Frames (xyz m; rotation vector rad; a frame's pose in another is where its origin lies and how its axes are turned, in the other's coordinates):
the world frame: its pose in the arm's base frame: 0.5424 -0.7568 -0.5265 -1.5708 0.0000 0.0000
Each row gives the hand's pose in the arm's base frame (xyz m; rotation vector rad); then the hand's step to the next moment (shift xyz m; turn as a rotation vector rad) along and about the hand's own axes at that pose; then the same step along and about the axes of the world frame.
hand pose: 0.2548 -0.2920 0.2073 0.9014 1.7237 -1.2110
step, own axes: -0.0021 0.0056 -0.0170 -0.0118 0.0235 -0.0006
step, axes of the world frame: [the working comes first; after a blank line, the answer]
step, axes of the arm's base frame: 0.0021 0.0176 0.0032 0.0255 0.0060 0.0023

0.0021 -0.0032 0.0176 0.0255 -0.0023 0.0060
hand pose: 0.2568 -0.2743 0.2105 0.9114 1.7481 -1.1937
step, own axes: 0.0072 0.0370 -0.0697 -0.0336 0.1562 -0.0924
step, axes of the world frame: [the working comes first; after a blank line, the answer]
step, axes of the arm's base frame: 0.0144 0.0778 -0.0045 0.1316 0.1293 -0.0057

0.0144 0.0045 0.0778 0.1316 0.0057 0.1293
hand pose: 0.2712 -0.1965 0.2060 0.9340 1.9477 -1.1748
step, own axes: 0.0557 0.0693 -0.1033 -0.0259 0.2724 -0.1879
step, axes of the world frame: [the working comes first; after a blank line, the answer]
step, axes of the arm's base frame: 0.0106 0.1306 -0.0375 0.2078 0.2575 -0.0269

0.0106 0.0375 0.1306 0.2078 0.0269 0.2575
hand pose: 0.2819 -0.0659 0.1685 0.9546 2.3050 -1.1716
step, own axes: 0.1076 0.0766 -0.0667 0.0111 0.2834 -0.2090
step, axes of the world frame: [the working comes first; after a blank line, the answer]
step, axes of the arm's base frame: -0.0219 0.1294 -0.0682 0.1893 0.2940 -0.0429

-0.0219 0.0682 0.1294 0.1893 0.0429 0.2940
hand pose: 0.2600 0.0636 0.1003 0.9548 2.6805 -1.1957
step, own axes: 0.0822 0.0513 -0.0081 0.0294 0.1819 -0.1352
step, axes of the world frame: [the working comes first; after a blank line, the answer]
step, axes of the arm's base frame: -0.0362 0.0741 -0.0516 0.1037 0.2009 -0.0332

-0.0362 0.0516 0.0741 0.1037 0.0332 0.2009
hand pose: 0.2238 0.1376 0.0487 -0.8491 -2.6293 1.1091
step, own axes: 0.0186 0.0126 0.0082 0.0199 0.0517 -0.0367
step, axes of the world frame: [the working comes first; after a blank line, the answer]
step, axes of the arm's base frame: -0.0127 0.0126 -0.0159 0.0193 0.0625 -0.0114

-0.0127 0.0159 0.0126 0.0193 0.0114 0.0625
